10 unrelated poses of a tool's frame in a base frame.
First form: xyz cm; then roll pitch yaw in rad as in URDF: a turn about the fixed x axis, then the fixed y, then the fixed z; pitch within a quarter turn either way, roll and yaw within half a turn.
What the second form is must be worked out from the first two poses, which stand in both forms.
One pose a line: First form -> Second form
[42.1, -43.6, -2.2, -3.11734, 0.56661, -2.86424] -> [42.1, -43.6, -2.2, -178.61, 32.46, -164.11]
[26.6, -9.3, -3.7, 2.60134, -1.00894, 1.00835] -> [26.6, -9.3, -3.7, 149.05, -57.81, 57.77]
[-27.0, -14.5, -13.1, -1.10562, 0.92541, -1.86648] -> [-27.0, -14.5, -13.1, -63.35, 53.02, -106.94]
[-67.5, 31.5, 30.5, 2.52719, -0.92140, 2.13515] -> [-67.5, 31.5, 30.5, 144.80, -52.79, 122.34]
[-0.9, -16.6, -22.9, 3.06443, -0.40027, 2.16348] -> [-0.9, -16.6, -22.9, 175.58, -22.93, 123.96]
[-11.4, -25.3, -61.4, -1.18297, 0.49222, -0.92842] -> [-11.4, -25.3, -61.4, -67.78, 28.20, -53.19]
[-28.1, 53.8, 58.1, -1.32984, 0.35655, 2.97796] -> [-28.1, 53.8, 58.1, -76.19, 20.43, 170.62]
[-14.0, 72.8, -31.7, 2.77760, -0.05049, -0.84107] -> [-14.0, 72.8, -31.7, 159.14, -2.89, -48.19]
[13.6, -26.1, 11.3, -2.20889, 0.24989, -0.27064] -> [13.6, -26.1, 11.3, -126.56, 14.32, -15.51]
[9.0, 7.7, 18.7, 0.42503, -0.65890, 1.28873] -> [9.0, 7.7, 18.7, 24.35, -37.75, 73.84]
